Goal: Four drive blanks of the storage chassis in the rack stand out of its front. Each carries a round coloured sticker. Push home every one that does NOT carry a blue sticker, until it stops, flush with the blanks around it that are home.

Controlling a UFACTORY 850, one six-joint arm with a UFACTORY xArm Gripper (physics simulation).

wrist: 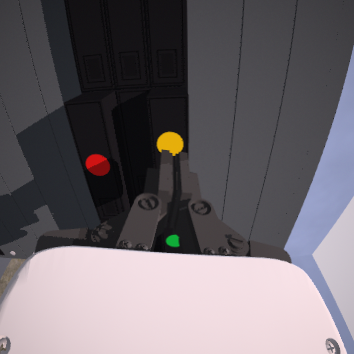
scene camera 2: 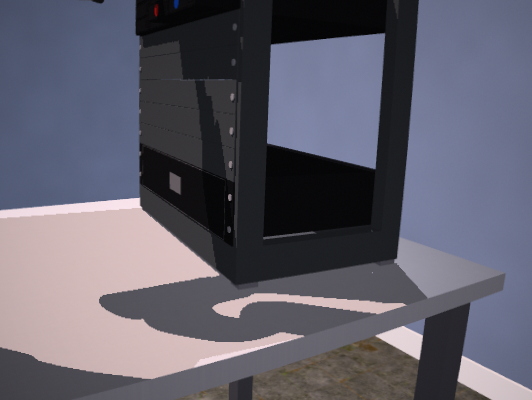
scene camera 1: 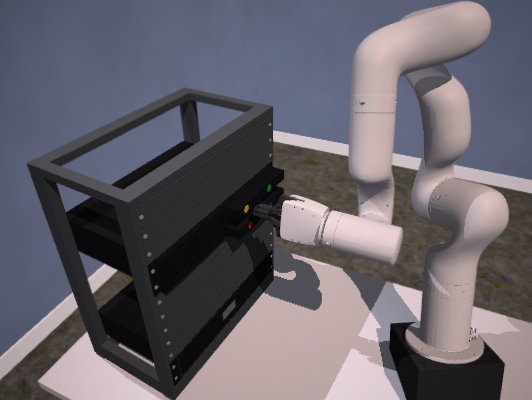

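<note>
The black storage chassis point(scene camera 1: 190, 256) sits in the rack. Four of its blanks stand out. The yellow-stickered blank point(scene camera 1: 246, 209) point(wrist: 170, 143) and green-stickered blank point(scene camera 1: 269, 188) point(wrist: 172, 241) are in the upper row. The red-stickered blank point(scene camera 1: 250, 225) point(scene camera 2: 156, 10) point(wrist: 97, 165) and blue-stickered blank point(scene camera 1: 270, 204) point(scene camera 2: 176, 3) are in the lower row. My gripper point(scene camera 1: 256, 208) point(wrist: 170, 168) is shut and empty. Its fingertips are at the yellow-stickered blank's face, overlapping the sticker's lower edge in the wrist view; whether they touch cannot be told. The fingers partly hide the green-stickered blank there.
The grey rack frame point(scene camera 1: 146, 300) point(scene camera 2: 252, 150) stands on the table point(scene camera 1: 260, 350) point(scene camera 2: 75, 260). Grey panels point(scene camera 1: 200, 170) point(wrist: 215, 75) lie above the chassis front, and more lie below it. Blanks that are home point(wrist: 130, 45) lie beside the protruding ones.
</note>
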